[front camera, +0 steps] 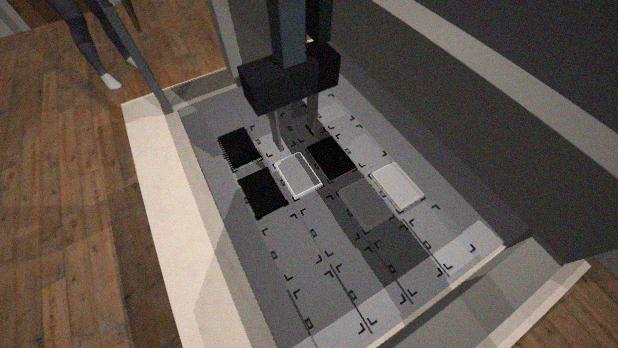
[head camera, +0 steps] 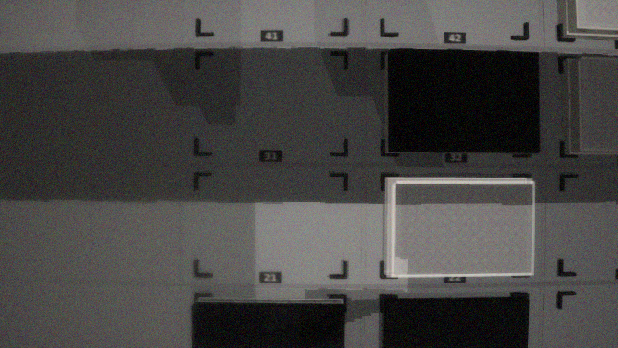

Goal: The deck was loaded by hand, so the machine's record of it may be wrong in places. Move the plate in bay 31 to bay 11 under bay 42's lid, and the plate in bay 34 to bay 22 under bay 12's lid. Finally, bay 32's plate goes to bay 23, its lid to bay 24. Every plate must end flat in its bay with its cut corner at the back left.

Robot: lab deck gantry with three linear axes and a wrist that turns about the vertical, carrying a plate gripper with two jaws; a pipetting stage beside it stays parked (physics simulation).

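Seen in the pictures: gripper, fingertip midpoint: (front camera: 295, 138); robot's base, link origin: (front camera: 218, 141).
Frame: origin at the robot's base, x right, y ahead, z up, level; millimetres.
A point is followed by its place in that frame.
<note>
My gripper (front camera: 296, 141) {z 160, x -150, y 228 mm} hangs above the deck in the front view, open, with no plate between its two jaws; it does not show in the head view. A clear, white-rimmed plate (front camera: 298, 175) {z 14, x -148, y 237 mm} (head camera: 462, 237) {z 14, x -143, y 226 mm} lies in bay 22, uncovered. A black lid (front camera: 240, 148) {z 17, x -45, y 74 mm} (head camera: 269, 325) {z 17, x -70, y 66 mm} covers bay 11, with a thin pale edge along its back. A black piece (front camera: 262, 193) {z 8, x -41, y 235 mm} (head camera: 455, 325) {z 8, x -65, y 225 mm} lies in bay 12. Another black piece (front camera: 331, 157) {z 16, x -256, y 232 mm} (head camera: 462, 100) {z 17, x -257, y 224 mm} lies in bay 32; whether a lid tops a plate there cannot be told. Bays 31 and 42 hold no plate or lid. Cut corners are not clear.
A grey plate (front camera: 367, 204) {z 14, x -258, y 400 mm} (head camera: 595, 105) {z 14, x -256, y 345 mm} is in bay 33, and a white plate (front camera: 397, 186) {z 14, x -359, y 398 mm} (head camera: 597, 15) {z 14, x -335, y 349 mm} is in bay 43. Both are cut off in the head view. A pale side wall (front camera: 160, 200) {z -10, x 208, y 107 mm} borders the deck, and a person's legs show beyond it.
</note>
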